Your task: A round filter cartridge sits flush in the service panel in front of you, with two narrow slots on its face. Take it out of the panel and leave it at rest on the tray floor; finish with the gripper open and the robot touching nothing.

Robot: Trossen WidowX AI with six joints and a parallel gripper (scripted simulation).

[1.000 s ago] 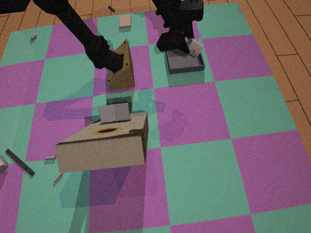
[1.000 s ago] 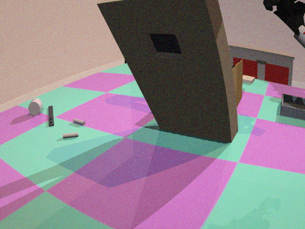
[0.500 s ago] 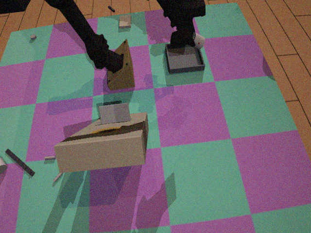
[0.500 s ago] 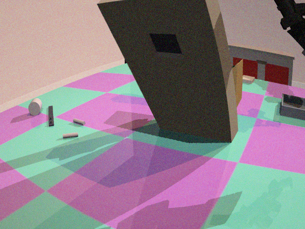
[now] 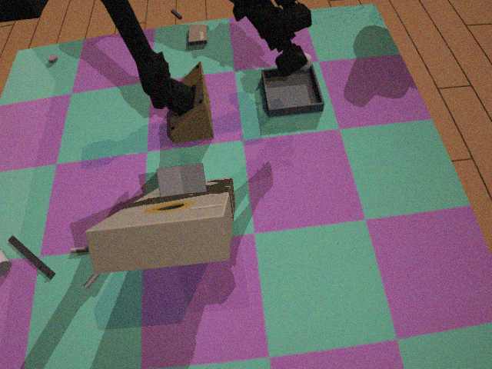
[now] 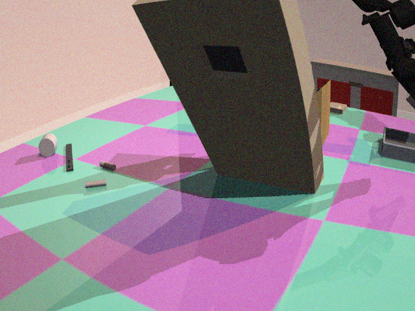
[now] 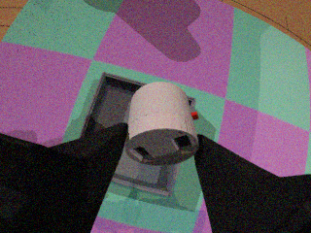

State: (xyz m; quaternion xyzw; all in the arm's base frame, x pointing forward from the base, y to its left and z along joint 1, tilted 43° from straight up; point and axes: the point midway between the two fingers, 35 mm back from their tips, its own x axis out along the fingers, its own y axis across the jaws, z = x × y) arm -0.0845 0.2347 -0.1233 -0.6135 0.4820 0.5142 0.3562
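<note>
Right now my gripper tip is 13 cm above the dark grey tray and 2 cm past it. The rest, counted from my gripper tip: beige block (30 cm to the right, 30 cm behind, 14 cm below); round filter cartridge (right at my gripper tip); tan service panel box (40 cm ahead, 23 cm to the right, 2 cm above).
</note>
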